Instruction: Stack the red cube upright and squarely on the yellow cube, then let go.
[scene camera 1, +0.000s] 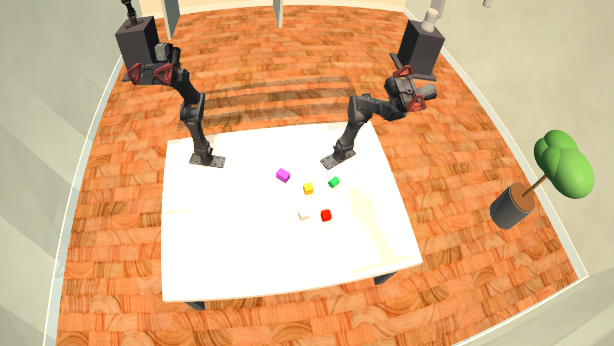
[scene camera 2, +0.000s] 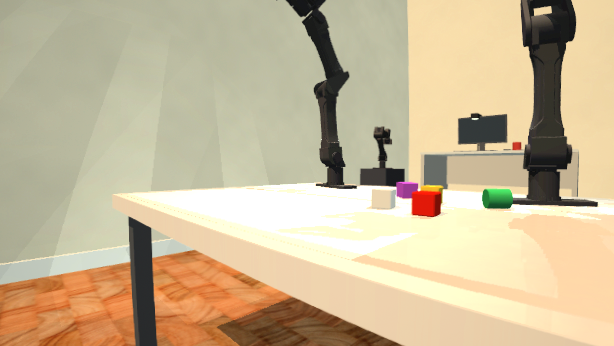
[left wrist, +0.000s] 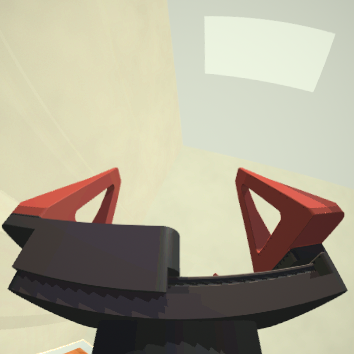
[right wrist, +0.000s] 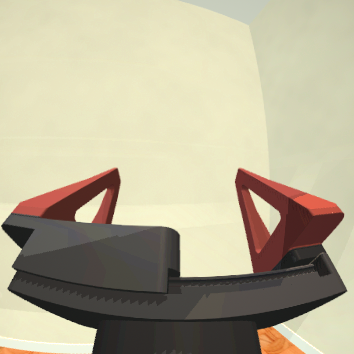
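The red cube (scene camera 1: 326, 215) (scene camera 2: 426, 204) sits flat on the white table (scene camera 1: 225, 250) (scene camera 2: 240, 220). The yellow cube (scene camera 1: 308, 189) (scene camera 2: 433, 188) sits on the table behind it, partly hidden by the red cube in scene camera 2. The two cubes are apart. My left gripper (scene camera 1: 410, 89) (left wrist: 177, 173) is open and empty, raised high beyond the table's back right in scene camera 1. My right gripper (scene camera 1: 150, 74) (right wrist: 177, 174) is open and empty, raised high beyond the table's back left. Both are far from the cubes.
A white cube (scene camera 1: 303, 215) (scene camera 2: 383, 199) lies left of the red cube. A purple block (scene camera 1: 283, 175) (scene camera 2: 406, 190) lies left of the yellow cube, and a green cylinder (scene camera 1: 334, 182) (scene camera 2: 497, 198) lies on its side to the right. A potted plant (scene camera 1: 512, 206) stands right of the table.
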